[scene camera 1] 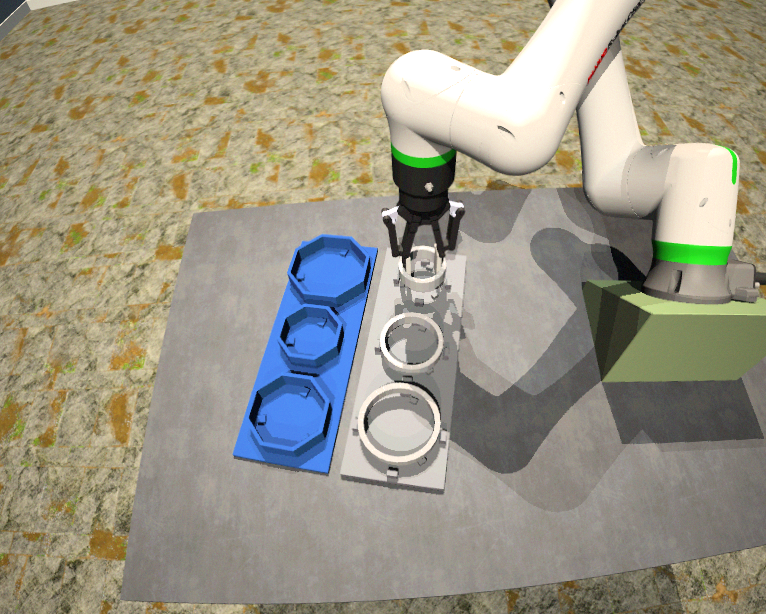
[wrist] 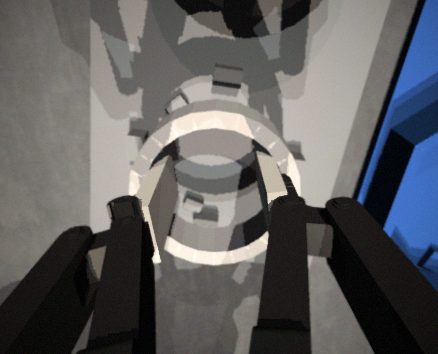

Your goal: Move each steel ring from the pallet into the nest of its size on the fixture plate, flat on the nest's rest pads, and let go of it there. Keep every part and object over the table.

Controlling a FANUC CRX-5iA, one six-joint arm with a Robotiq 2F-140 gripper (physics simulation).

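Places are measured from the arm's base along level axes (x back, y up, z left), in metres.
Where they show: gripper, between the fingertips: (scene camera 1: 422, 274) (wrist: 214, 168); arm's base, origin of its link: (scene camera 1: 685, 294).
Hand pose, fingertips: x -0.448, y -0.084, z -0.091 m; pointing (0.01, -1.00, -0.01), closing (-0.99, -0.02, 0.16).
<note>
Each offset is from my fingertips to the centre of the thing. "spot": to the spot under its first point. Level surfaces: height alone.
My gripper (scene camera 1: 423, 262) (wrist: 214, 168) has both fingers inside the small steel ring @[dx -0.001, dy +0.014, dz -0.003 m] (scene camera 1: 422, 282) (wrist: 215, 257), pressing outward on its inner wall, so it grips the ring from within. The ring is level and a little above the small nest at the far end of the grey fixture plate (scene camera 1: 364, 472) (wrist: 107, 170). Small blocks of that nest show through and around it. The medium ring @[spot: dx -0.013, dy +0.003, dz +0.195 m] (scene camera 1: 412, 367) lies in the middle nest and the large ring @[spot: dx -0.032, dy +0.002, dz +0.347 m] (scene camera 1: 396, 457) in the near nest. The blue pallet (scene camera 1: 246, 447) (wrist: 425, 175) has three eight-sided pockets without rings.
The pallet stands left of the fixture plate in the scene view, with a narrow gap between them. Its raised pocket walls stand beside the nests. The green robot base (scene camera 1: 690, 345) stands at the right on the grey table @[dy -0.040 m] (scene camera 1: 211, 524). Arm shadows cross the table and plate.
</note>
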